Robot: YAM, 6 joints.
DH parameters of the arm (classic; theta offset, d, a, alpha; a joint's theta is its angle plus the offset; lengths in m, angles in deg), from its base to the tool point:
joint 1: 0 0.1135 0.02 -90
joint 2: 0 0 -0.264 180
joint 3: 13.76 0 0.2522 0
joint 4: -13.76 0 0.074 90
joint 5: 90 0 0 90
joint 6: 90 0.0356 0 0
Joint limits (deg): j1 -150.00..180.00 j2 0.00..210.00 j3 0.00..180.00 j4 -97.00..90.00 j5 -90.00..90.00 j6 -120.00..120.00
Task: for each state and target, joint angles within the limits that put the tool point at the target. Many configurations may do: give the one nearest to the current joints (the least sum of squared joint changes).
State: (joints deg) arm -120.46 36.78 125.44 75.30 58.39 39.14
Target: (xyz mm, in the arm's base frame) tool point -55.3 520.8 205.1
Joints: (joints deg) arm -87.34 4.57 138.75 89.68 60.71 39.14
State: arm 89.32 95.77 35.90 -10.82 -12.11 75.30
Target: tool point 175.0 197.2 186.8
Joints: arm 47.49 77.29 40.02 -12.63 -6.83 75.30
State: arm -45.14 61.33 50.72 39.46 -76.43 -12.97
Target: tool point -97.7 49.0 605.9
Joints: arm -9.44 40.07 94.86 44.68 -65.21 -12.97
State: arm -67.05 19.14 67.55 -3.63 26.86 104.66
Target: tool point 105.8 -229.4 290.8
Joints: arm -61.94 63.68 46.11 -5.99 24.11 104.66
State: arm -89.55 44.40 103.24 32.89 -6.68 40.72
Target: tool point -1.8 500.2 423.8
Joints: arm -89.38 16.47 134.69 35.77 -5.86 40.72
